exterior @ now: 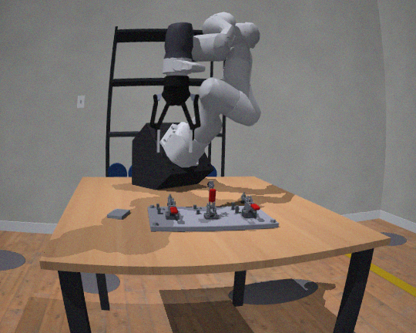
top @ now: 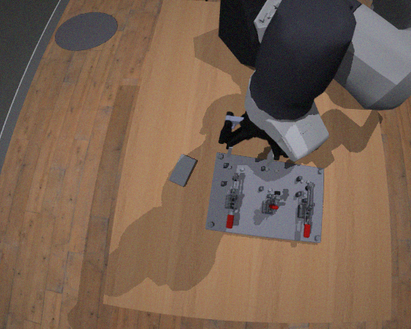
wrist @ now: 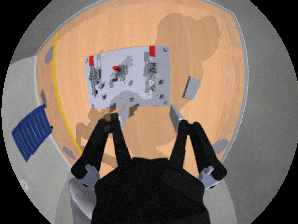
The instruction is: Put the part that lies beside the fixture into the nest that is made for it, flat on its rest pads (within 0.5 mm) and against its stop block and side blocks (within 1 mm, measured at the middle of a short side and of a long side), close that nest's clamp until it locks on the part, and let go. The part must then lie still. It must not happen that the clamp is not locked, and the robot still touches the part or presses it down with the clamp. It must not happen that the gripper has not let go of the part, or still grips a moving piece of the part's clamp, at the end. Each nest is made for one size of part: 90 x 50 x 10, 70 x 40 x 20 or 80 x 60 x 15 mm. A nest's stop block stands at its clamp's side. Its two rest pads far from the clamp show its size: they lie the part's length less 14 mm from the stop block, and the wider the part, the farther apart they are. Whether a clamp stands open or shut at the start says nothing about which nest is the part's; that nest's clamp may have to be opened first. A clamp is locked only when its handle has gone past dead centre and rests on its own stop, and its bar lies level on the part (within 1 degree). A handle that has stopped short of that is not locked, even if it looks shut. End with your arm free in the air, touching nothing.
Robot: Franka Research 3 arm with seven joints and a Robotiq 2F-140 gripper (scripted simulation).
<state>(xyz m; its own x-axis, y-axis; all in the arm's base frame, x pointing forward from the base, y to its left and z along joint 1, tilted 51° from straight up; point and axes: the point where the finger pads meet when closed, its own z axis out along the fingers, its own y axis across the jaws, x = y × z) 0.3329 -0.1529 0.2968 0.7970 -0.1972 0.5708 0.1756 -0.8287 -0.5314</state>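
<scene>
Right now my hand is 60 mm short of the grey part, 160 mm to the left of it and 210 mm above it. Also, from my hand: grey fixture plate: 30 mm ahead, 110 mm to the left, 210 mm below.
</scene>
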